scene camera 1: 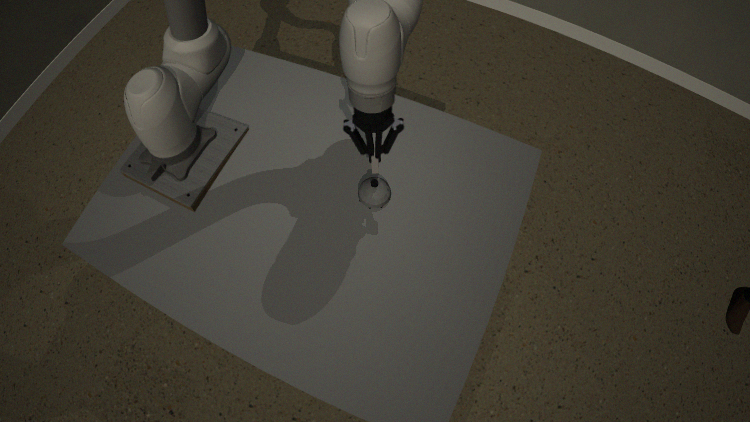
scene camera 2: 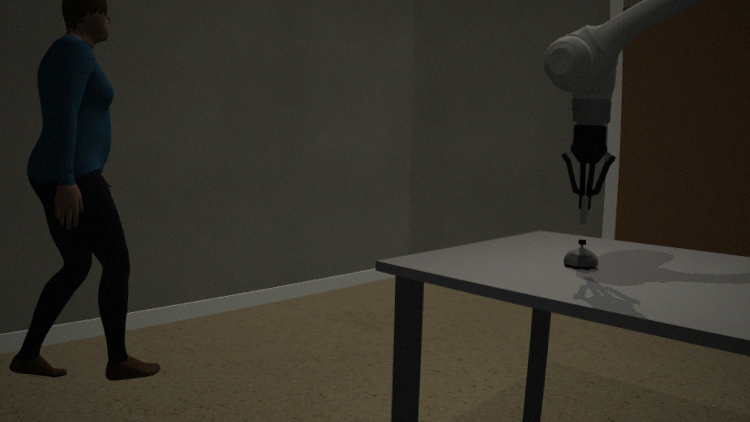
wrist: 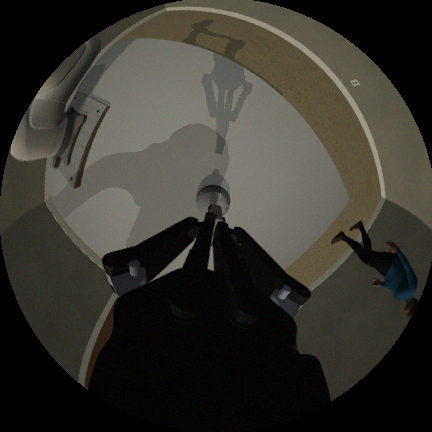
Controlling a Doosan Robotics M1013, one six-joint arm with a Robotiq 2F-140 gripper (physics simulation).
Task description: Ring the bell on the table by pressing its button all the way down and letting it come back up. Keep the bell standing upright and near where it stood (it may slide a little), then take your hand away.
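Seen in the pictures: gripper, fingertip midpoint: [scene camera 1: 375, 168] [scene camera 2: 582, 222] [wrist: 214, 212]; arm's base, link origin: [scene camera 1: 178, 147] [wrist: 67, 133].
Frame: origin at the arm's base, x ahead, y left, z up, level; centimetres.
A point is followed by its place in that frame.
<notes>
The bell [scene camera 1: 374, 195] @[z 1.6, x 59.0, y 6.9 cm] [scene camera 2: 581, 259] @[z 0.0, x 56.6, y 12.5 cm] [wrist: 213, 196] @[z 1.6, x 57.1, y 10.9 cm] stands upright on the table [scene camera 1: 435, 262] @[z -2.5, x 78.8, y -2.0 cm] [scene camera 2: 472, 272] @[z -2.4, x 73.3, y 34.2 cm] [wrist: 285, 165] @[z -2.4, x 66.8, y 27.9 cm]. It has a silvery dome, and its black button [scene camera 1: 373, 182] @[z 4.2, x 57.9, y 8.9 cm] [scene camera 2: 582, 241] @[z 3.9, x 57.8, y 9.9 cm] stands up from the top. My gripper [scene camera 1: 375, 166] @[z 8.5, x 57.8, y 10.3 cm] [scene camera 2: 583, 216] @[z 8.5, x 57.8, y 10.3 cm] [wrist: 214, 212] @[z 8.5, x 57.8, y 10.3 cm] is shut with nothing between its fingers and points straight down above the bell. In the second scene view a gap shows between the light fingertips and the button. In the wrist view the fingertips hide the button and part of the dome.
The arm's base stands on a mounting board [scene camera 1: 209, 173] [wrist: 92, 142] at one side of the table. A person in a blue top [scene camera 2: 73, 110] [wrist: 400, 275] is on the floor beyond the table; a brown shoe [scene camera 1: 737, 312] shows at the right edge of the first scene view.
</notes>
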